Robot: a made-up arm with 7 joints. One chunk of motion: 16 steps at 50 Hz.
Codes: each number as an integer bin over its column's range. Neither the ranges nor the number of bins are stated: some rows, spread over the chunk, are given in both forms.
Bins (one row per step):
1: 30 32 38 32 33 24 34
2: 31 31 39 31 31 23 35
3: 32 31 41 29 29 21 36
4: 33 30 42 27 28 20 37
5: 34 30 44 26 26 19 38
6: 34 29 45 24 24 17 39
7: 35 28 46 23 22 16 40
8: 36 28 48 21 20 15 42
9: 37 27 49 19 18 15 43
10: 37 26 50 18 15 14 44
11: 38 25 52 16 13 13 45
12: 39 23 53 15 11 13 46
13: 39 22 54 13 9 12 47
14: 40 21 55 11 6 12 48
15: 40 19 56 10 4 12 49
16: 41 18 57 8 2 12 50
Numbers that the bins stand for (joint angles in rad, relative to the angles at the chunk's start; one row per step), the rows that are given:
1: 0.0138 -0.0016 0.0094 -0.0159 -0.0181 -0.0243 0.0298
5: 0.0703 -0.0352 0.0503 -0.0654 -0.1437 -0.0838 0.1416
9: 0.1127 -0.0857 0.0844 -0.1232 -0.2871 -0.1314 0.2813
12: 0.1410 -0.1530 0.1117 -0.1562 -0.4127 -0.1552 0.3651
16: 0.1692 -0.2371 0.1390 -0.2140 -0.5741 -0.1671 0.4768
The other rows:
2: 0.0279 -0.0184 0.0162 -0.0241 -0.0540 -0.0362 0.0578
3: 0.0421 -0.0184 0.0298 -0.0406 -0.0898 -0.0600 0.0857
4: 0.0562 -0.0352 0.0367 -0.0571 -0.1078 -0.0719 0.1137
6: 0.0703 -0.0521 0.0571 -0.0819 -0.1795 -0.1076 0.1695
7: 0.0844 -0.0689 0.0640 -0.0902 -0.2154 -0.1195 0.1975
8: 0.0986 -0.0689 0.0776 -0.1067 -0.2513 -0.1314 0.2533
10: 0.1127 -0.1025 0.0913 -0.1314 -0.3410 -0.1433 0.3092
11: 0.1268 -0.1194 0.1049 -0.1479 -0.3768 -0.1552 0.3371
13: 0.1410 -0.1698 0.1186 -0.1727 -0.4486 -0.1671 0.3930
14: 0.1551 -0.1867 0.1254 -0.1892 -0.5024 -0.1671 0.4210
15: 0.1551 -0.2203 0.1322 -0.1975 -0.5383 -0.1671 0.4489

